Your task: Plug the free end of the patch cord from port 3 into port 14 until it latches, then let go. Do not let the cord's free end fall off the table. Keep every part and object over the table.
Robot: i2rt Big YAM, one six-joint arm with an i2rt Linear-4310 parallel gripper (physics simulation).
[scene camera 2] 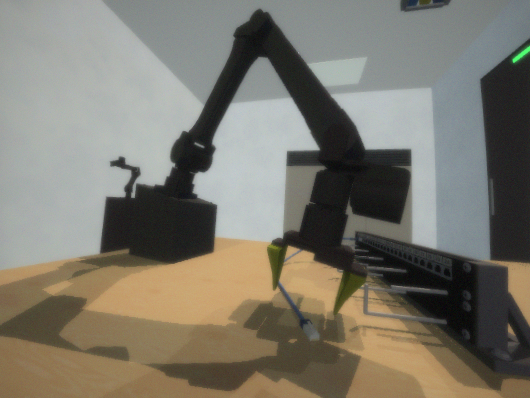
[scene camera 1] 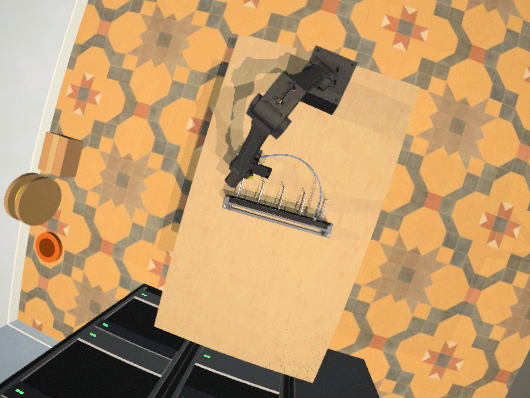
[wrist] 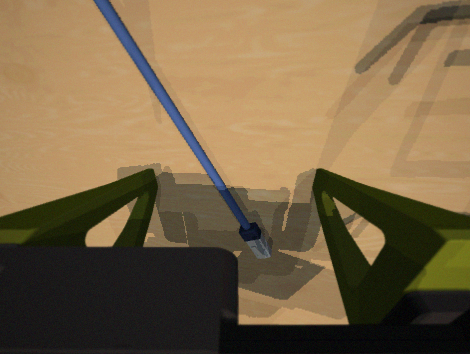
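Seen in the pictures: gripper, fingertip midpoint: [scene camera 2: 303, 300] [wrist: 235, 177]; arm's base, origin of the base link: [scene camera 2: 176, 194].
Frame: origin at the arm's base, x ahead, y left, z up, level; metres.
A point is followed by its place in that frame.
The blue patch cord [scene camera 1: 305, 166] {z -0.172, x 0.361, y 0.012 m} [wrist: 170, 107] {z -0.184, x 0.357, y -0.194 m} arcs from the right part of the patch panel [scene camera 1: 280, 210] {z -0.122, x 0.585, y -0.071 m} [scene camera 2: 410, 265] {z -0.122, x 0.575, y -0.193 m} over to beneath the arm. Its free-end plug [scene camera 2: 309, 330] {z -0.182, x 0.387, y -0.311 m} [wrist: 256, 241] {z -0.182, x 0.389, y -0.299 m}, a dark blue boot with a clear tip, lies on or close to the table, pointing away from the cord. My gripper [scene camera 2: 305, 301] {z -0.179, x 0.385, y -0.239 m} [wrist: 235, 177] {z -0.179, x 0.385, y -0.239 m} is open and empty, pointing down above the plug. In the wrist view the plug shows between the two green fingers, lower than their tips. Ports 3 and 14 cannot be told apart by number here.
Several thin metal cable guides [scene camera 1: 281, 192] {z -0.171, x 0.505, y -0.074 m} [scene camera 2: 420, 290] {z -0.135, x 0.535, y -0.278 m} stick out from the panel's front, close to the gripper's panel-side finger. The table [scene camera 1: 250, 300] {z -0.189, x 1.068, y -0.133 m} [scene camera 2: 165, 300] {z -0.189, x 0.172, y -0.272 m} has its left edge near the gripper in scene camera 1. Server racks stand beyond its lower edge.
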